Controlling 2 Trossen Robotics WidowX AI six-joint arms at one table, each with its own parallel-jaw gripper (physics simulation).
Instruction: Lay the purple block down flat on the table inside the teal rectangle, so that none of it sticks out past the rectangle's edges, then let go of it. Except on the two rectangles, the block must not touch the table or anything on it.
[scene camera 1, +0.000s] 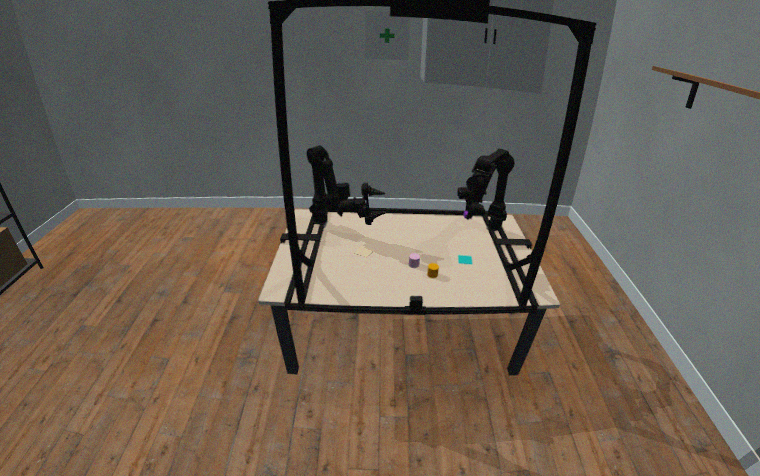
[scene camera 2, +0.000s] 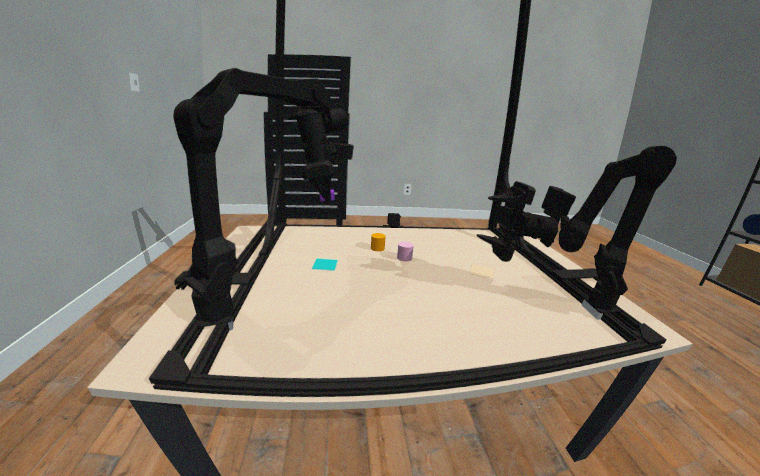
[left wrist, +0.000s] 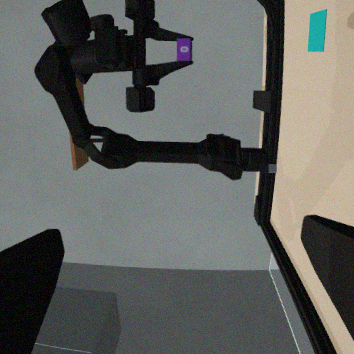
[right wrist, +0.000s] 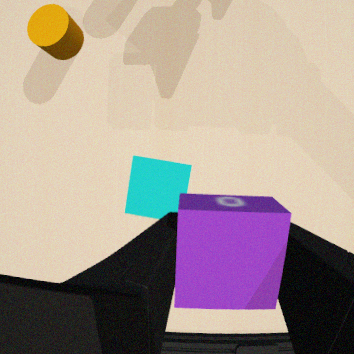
Note:
My left gripper is open, holding nothing. My right gripper carries a purple block; nothing else touches it. An orange cylinder rests on the table.
My left gripper shows as well in the left wrist view. My right gripper also shows in the left wrist view and in the right wrist view.

